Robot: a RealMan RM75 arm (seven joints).
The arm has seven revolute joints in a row. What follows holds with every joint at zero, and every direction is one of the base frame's.
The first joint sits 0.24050 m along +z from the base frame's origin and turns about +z.
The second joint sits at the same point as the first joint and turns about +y.
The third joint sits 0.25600 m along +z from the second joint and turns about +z.
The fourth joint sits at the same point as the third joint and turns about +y.
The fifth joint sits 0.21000 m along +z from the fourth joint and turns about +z.
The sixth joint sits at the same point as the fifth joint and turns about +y.
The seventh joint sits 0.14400 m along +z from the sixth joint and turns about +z.
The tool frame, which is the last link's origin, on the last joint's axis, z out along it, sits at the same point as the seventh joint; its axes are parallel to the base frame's.
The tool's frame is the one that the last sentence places.
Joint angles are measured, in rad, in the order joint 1, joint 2, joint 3, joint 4, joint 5, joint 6, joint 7. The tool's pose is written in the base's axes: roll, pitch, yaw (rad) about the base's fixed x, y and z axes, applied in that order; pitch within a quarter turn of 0, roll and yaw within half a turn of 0; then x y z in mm. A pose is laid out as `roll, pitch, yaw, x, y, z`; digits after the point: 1 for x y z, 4 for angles.
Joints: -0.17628, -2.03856, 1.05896, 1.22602, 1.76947, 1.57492, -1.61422
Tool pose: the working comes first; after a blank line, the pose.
Where each joint sits with the arm in this pose, in the base's axes (m; each line is computed from the numbers above, not from the rounded line before):
joint 1: 0.0000 0.0000 0.2405
joint 2: 0.0000 0.0000 0.2405
joint 3: -0.2250 0.0401 0.1251
joint 4: -0.2250 0.0401 0.1251
joint 5: -0.3001 0.2285 0.1795
joint 6: -0.3001 0.2285 0.1795
joint 7: -0.2560 0.2819 0.0532
the tool: -0.2560 0.2819 0.0532

-2.8771, -0.4312, 0.3054, -256.0, 281.9, 53.2
